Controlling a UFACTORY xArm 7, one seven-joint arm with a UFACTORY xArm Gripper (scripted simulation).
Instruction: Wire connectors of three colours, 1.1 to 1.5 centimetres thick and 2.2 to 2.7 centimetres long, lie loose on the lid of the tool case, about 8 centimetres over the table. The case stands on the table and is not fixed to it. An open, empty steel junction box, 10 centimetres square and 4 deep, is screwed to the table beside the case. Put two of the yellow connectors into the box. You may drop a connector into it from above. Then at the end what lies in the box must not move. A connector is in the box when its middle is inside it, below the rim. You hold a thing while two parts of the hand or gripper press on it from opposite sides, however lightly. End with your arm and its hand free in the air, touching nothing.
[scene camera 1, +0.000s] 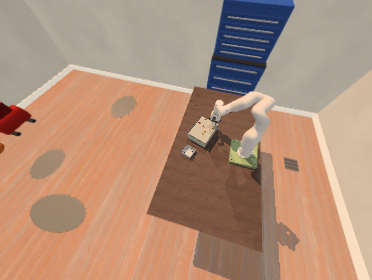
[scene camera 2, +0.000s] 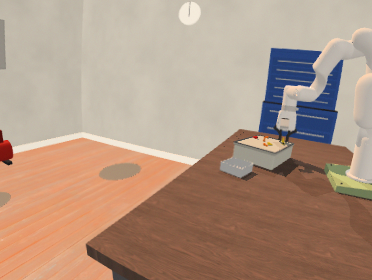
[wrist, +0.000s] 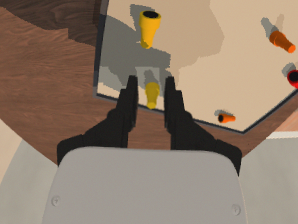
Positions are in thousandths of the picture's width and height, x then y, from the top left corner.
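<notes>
Wrist view: the gripper (wrist: 508, 391) and a tool case (wrist: 753, 288). Scene camera 2: the tool case again (scene camera 2: 724, 573).
</notes>
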